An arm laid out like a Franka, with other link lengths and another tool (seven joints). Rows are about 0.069 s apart.
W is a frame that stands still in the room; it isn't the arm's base.
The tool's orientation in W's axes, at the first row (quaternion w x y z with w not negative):
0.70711 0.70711 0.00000 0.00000
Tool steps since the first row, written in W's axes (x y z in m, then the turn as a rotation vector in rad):
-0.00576 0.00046 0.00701 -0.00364 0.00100 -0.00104
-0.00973 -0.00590 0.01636 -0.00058 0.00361 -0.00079
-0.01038 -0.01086 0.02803 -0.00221 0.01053 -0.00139
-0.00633 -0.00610 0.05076 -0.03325 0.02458 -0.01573
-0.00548 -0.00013 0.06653 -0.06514 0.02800 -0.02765
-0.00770 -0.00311 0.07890 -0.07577 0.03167 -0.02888
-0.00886 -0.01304 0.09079 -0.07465 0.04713 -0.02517
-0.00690 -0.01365 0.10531 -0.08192 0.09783 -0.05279
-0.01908 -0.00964 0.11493 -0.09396 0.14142 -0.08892
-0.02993 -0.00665 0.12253 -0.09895 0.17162 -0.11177
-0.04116 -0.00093 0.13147 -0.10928 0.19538 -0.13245
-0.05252 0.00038 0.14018 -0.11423 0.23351 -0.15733
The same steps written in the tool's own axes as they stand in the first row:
-0.00576 0.00701 -0.00046 -0.00364 -0.00104 -0.00100
-0.00973 0.01636 0.00590 -0.00058 -0.00079 -0.00361
-0.01038 0.02803 0.01086 -0.00221 -0.00139 -0.01053
-0.00633 0.05076 0.00610 -0.03325 -0.01573 -0.02458
-0.00548 0.06653 0.00013 -0.06514 -0.02765 -0.02800
-0.00770 0.07890 0.00311 -0.07577 -0.02888 -0.03167
-0.00886 0.09079 0.01304 -0.07465 -0.02517 -0.04713
-0.00690 0.10531 0.01365 -0.08192 -0.05279 -0.09783
-0.01908 0.11493 0.00964 -0.09396 -0.08892 -0.14142
-0.02993 0.12253 0.00665 -0.09895 -0.11177 -0.17162
-0.04116 0.13147 0.00093 -0.10928 -0.13245 -0.19538
-0.05252 0.14018 -0.00038 -0.11423 -0.15733 -0.23351

